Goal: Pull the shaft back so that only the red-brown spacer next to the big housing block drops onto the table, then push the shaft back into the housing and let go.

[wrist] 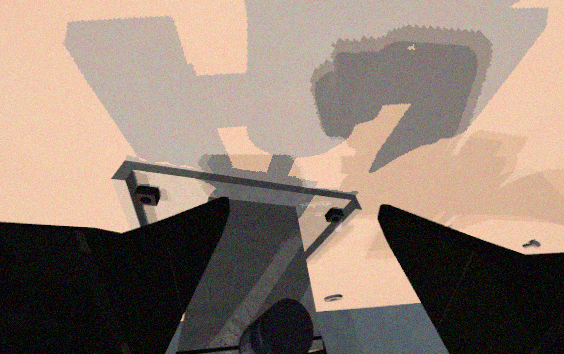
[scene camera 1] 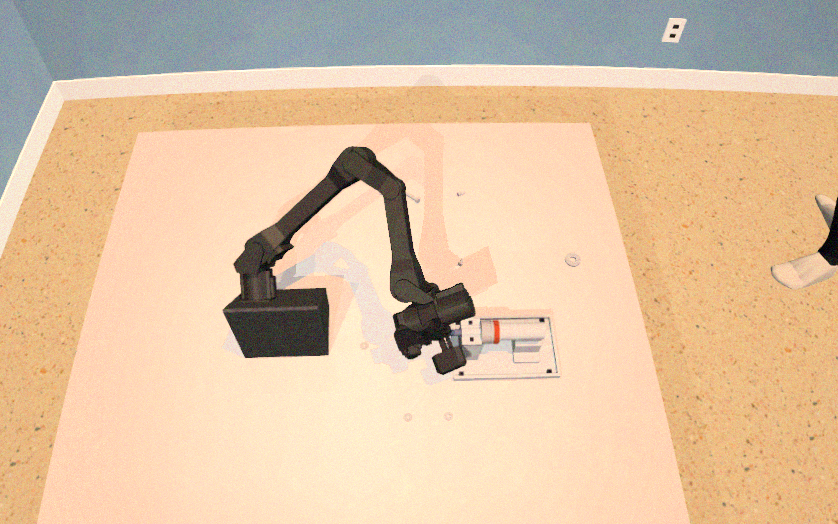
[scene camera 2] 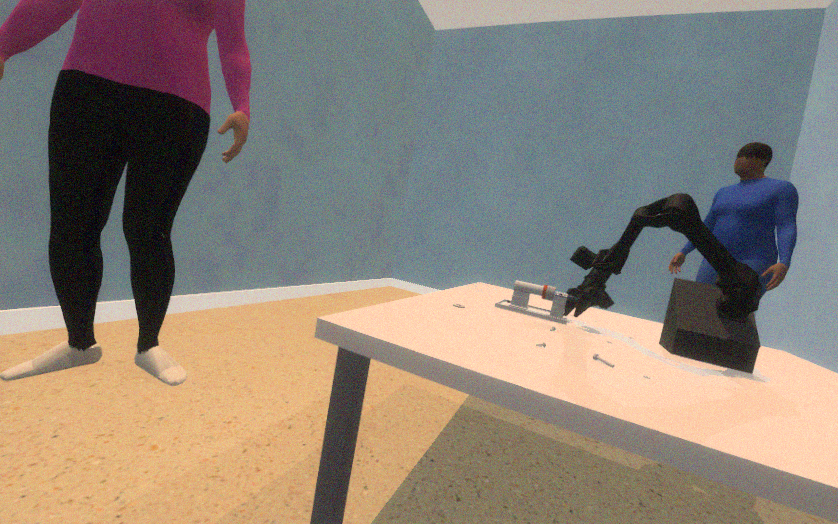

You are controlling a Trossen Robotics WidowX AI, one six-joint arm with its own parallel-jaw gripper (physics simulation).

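Frame: origin at the arm's base, x back, y left, z down, level; millimetres.
Where they show: gripper, fingertip midpoint: (wrist: 303,207) (scene camera 2: 569,316); arm's base at its link origin: (scene camera 1: 258,299) (scene camera 2: 730,310).
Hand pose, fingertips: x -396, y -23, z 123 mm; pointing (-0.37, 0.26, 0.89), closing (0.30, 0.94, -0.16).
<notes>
Each offset is from my fingertips to the top centre of the thing. "*": to the spot under its first point.
A shaft assembly stands on a rimmed base plate (scene camera 1: 506,377) (wrist: 240,181). A pale block (scene camera 1: 470,338) (scene camera 2: 559,304) (wrist: 250,265) is at its arm side. A red-orange ring, the spacer {dx -91, dy -25, dz -81 mm} (scene camera 1: 496,331) (scene camera 2: 545,291), sits between a short pale section {* dx -73, dy -35, dz -79 mm} (scene camera 1: 488,331) and a long pale cylinder (scene camera 1: 522,329) (scene camera 2: 528,288). The shaft's dark round end {* dx +19, dy -26, dz -57 mm} (wrist: 285,325) sticks out from the block toward the wrist camera. My gripper (scene camera 2: 571,307) (wrist: 303,207) is open and empty beside the block's arm side. In the wrist view the shaft end shows low between the fingers. Scene camera 1 mostly hides the fingertips behind the arm.
A washer {dx -312, dy +206, dz +18 mm} (scene camera 1: 572,259) (scene camera 2: 458,305) lies beyond the base plate. A bolt {dx +73, dy +403, dz +6 mm} (scene camera 1: 412,198) (scene camera 2: 603,360) and small hardware {dx -54, dy +413, dz +9 mm} (scene camera 1: 460,194) {dx -40, dy +203, dz +9 mm} (scene camera 1: 460,262) lie on the table. Small rings {dx +186, dy -13, dz +21 mm} (scene camera 1: 363,346) {dx +94, dy -179, dz +21 mm} (scene camera 1: 407,417) {dx +11, dy -178, dz +21 mm} (scene camera 1: 448,416) lie elsewhere. A person in pink (scene camera 2: 145,49) stands past the table.
</notes>
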